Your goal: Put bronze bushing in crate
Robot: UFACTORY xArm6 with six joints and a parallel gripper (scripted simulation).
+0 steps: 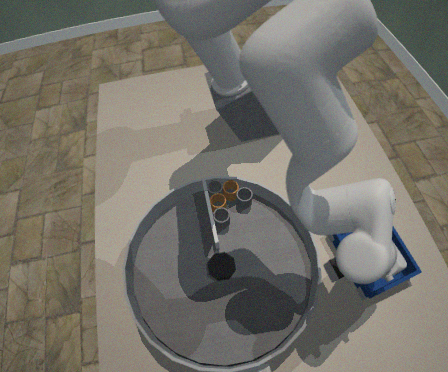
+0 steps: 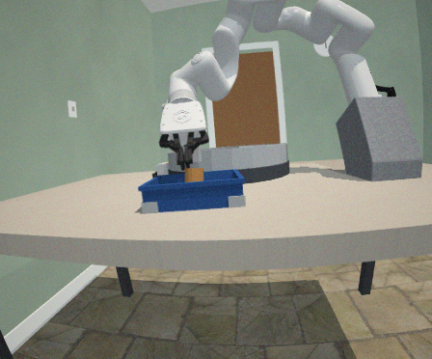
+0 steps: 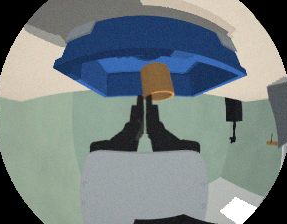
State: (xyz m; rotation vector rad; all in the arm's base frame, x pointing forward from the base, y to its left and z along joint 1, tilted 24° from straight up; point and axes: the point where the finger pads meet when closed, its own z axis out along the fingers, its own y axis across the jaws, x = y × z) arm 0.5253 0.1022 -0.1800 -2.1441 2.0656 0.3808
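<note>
Right now my hand is 60 mm above the blue crate and 20 mm past it. Also, from my hand: grey turning table 350 mm to the right, 100 mm behind, 40 mm below.
</note>
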